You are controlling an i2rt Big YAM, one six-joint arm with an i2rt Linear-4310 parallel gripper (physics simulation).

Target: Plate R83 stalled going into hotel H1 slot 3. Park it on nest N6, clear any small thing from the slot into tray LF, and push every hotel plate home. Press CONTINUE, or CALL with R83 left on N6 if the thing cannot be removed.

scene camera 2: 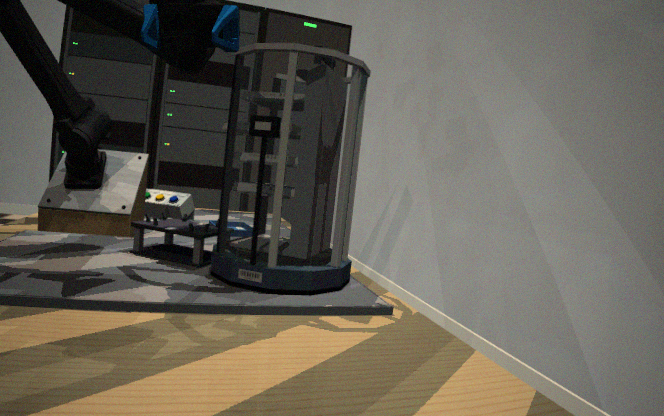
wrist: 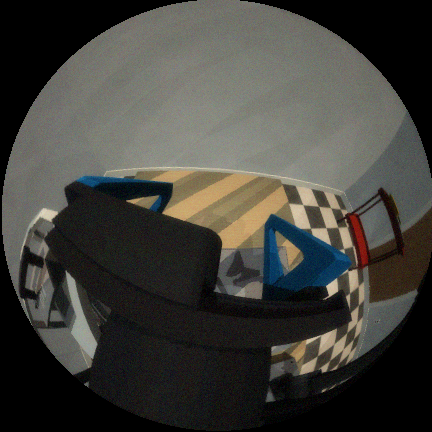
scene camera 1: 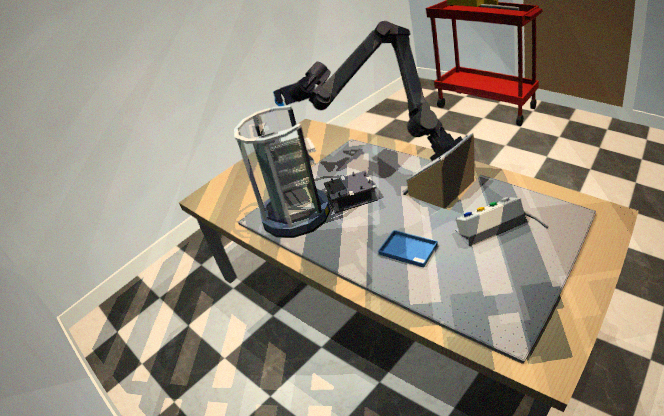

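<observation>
My gripper is open and empty, high beside the rim of the round glazed enclosure. Inside it is a hotel stack with several shelves and pale plates; a pale edge shows past its right post in scene camera 1. I cannot read labels, so R83 and slot 3 cannot be told, nor any small thing in the slot. A low dark stand with pegs, seemingly the nest, has no plate visible on it. The blue tray looks empty.
A white button box with coloured buttons stands right of the tray in scene camera 1. The arm's slanted base block stands behind. A wall is close beyond the enclosure. A red cart stands on the floor.
</observation>
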